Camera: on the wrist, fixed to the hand. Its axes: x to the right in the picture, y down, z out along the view.
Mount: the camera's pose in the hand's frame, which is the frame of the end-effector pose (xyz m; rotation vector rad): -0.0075 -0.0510 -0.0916 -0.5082 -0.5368 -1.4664
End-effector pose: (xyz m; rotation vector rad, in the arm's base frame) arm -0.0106 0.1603 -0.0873 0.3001 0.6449 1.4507
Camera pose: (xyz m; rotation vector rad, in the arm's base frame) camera -0.0212 0.1295 -0.1872 -0.1970 -0.0561 0.0477
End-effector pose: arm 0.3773 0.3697 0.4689 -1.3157 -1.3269 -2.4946
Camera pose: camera 0.3019 0.3363 0.4038 0.4516 0.8594 1.2169
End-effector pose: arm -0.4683 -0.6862 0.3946 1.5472 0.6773 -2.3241
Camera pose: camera -0.4164 -0.5955 0.3839 0.0302 -1.7848 1.9233
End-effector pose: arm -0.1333 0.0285 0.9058 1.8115 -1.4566 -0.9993
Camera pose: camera -0.0301 0.0466 0.9141 -2.0682 -0.2654 2.3021
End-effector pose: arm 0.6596 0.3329 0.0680 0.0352 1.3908 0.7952
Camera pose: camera 0.6036 0.2523 0.0303 -0.9844 0.3944 -0.1563
